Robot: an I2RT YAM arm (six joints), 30 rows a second.
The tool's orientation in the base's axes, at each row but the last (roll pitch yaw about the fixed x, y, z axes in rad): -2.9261, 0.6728, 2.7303; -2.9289, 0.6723, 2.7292; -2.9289, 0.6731, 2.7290; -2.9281, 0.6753, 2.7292; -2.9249, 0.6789, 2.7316; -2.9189, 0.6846, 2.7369; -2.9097, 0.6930, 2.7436; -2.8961, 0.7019, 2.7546; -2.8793, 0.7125, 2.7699; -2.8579, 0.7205, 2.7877; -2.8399, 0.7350, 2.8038; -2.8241, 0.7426, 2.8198; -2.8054, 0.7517, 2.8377
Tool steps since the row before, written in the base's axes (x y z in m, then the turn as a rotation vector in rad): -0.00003, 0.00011, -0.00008, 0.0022, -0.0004, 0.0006; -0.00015, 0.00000, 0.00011, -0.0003, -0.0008, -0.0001; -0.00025, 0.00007, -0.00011, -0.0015, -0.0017, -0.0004; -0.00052, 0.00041, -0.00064, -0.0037, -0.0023, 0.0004; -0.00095, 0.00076, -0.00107, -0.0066, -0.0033, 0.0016; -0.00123, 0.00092, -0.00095, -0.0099, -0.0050, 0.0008; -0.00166, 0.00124, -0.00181, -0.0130, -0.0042, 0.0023; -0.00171, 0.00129, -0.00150, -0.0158, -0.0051, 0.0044; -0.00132, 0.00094, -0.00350, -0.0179, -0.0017, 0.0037; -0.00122, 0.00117, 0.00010, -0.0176, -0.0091, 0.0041; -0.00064, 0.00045, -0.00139, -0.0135, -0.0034, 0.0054; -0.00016, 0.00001, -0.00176, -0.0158, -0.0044, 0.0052; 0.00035, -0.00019, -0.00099, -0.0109, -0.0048, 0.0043
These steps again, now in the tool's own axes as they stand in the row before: 0.00011, 0.00009, 0.00000, -0.0021, 0.0007, 0.0008; 0.00004, -0.00009, -0.00016, 0.0000, -0.0008, 0.0003; 0.00027, -0.00005, -0.00006, 0.0008, -0.0021, 0.0003; 0.00090, 0.00018, 0.00006, 0.0017, -0.0039, -0.0011; 0.00159, 0.00033, 0.00002, 0.0027, -0.0064, -0.0029; 0.00176, 0.00031, -0.00028, 0.0050, -0.0094, -0.0031; 0.00270, 0.00051, -0.00001, 0.0065, -0.0106, -0.0061; 0.00255, 0.00049, -0.00032, 0.0069, -0.0132, -0.0086; 0.00348, 0.00080, 0.00146, 0.0097, -0.0113, -0.0107; 0.00110, 0.00034, -0.00124, 0.0073, -0.0174, -0.0073; 0.00149, 0.00036, 0.00044, 0.0050, -0.0108, -0.0090; 0.00130, 0.00033, 0.00115, 0.0065, -0.0128, -0.0095; 0.00039, 0.00025, 0.00096, 0.0036, -0.0105, -0.0062
